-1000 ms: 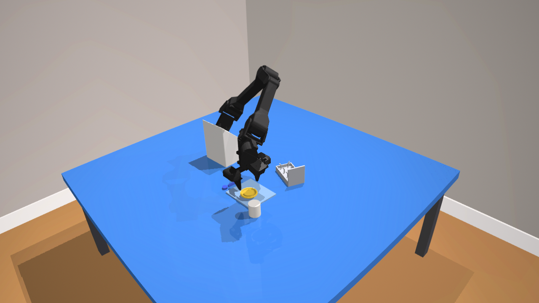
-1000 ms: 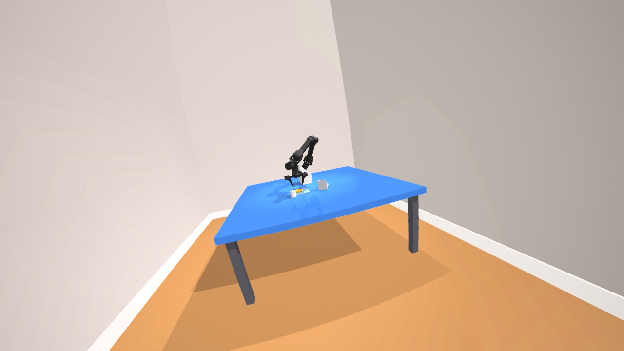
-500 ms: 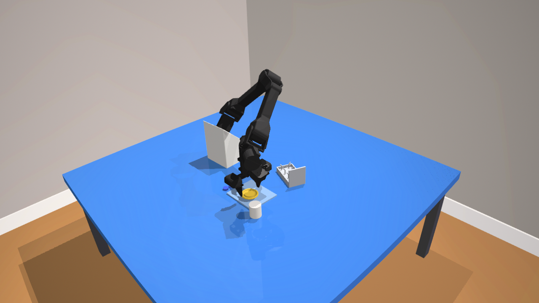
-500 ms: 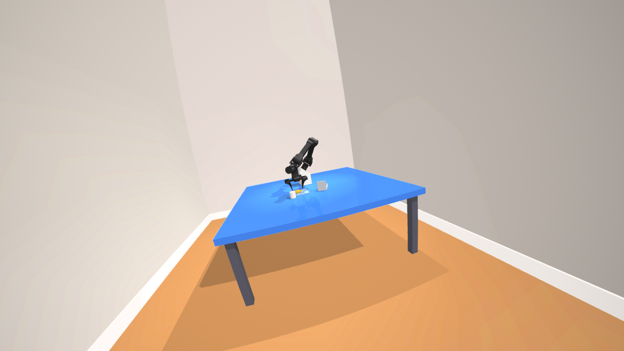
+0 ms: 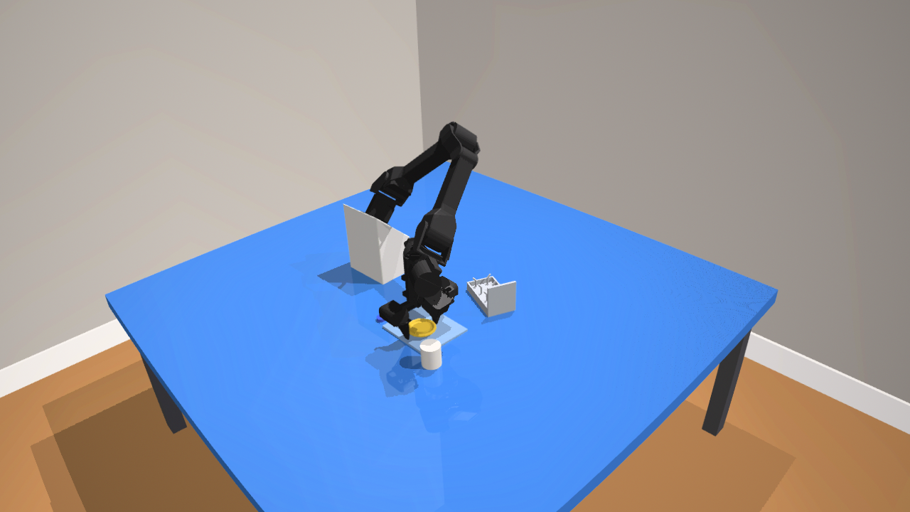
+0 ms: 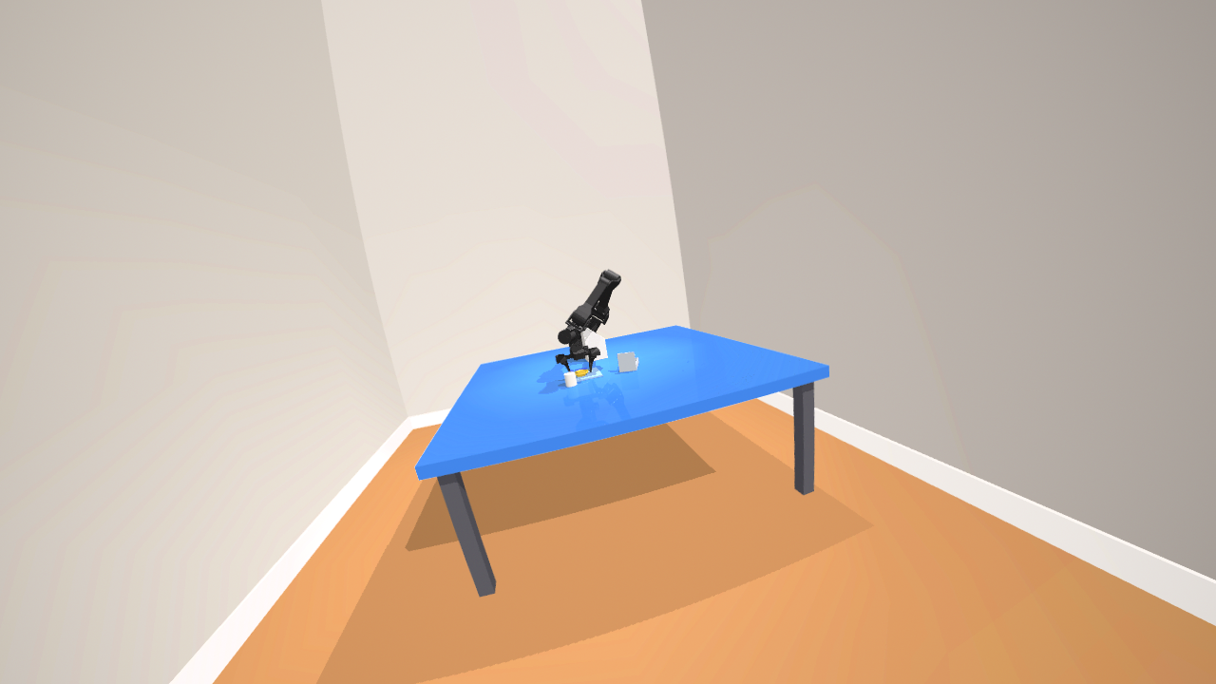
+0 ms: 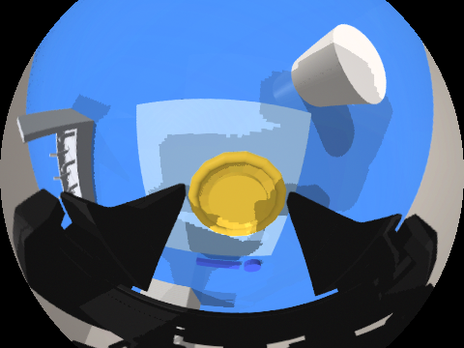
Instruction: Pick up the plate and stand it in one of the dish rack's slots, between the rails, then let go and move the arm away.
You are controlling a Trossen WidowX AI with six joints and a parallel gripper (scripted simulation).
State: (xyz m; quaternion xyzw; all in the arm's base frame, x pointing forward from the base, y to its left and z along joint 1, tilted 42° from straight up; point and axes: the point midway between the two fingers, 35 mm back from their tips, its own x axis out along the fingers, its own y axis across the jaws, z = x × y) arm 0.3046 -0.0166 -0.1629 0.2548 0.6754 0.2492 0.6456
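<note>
My gripper tip is 210 mm to the right of the grey dish rack, 20 mm short of it and 10 mm below it. Also, from my gripper tip: yellow plate (10 mm above); then white cup (90 mm ahead, 60 mm to the right, 20 mm above); then dark blue spoon (110 mm behind, 10 mm to the right, 10 mm below).
</note>
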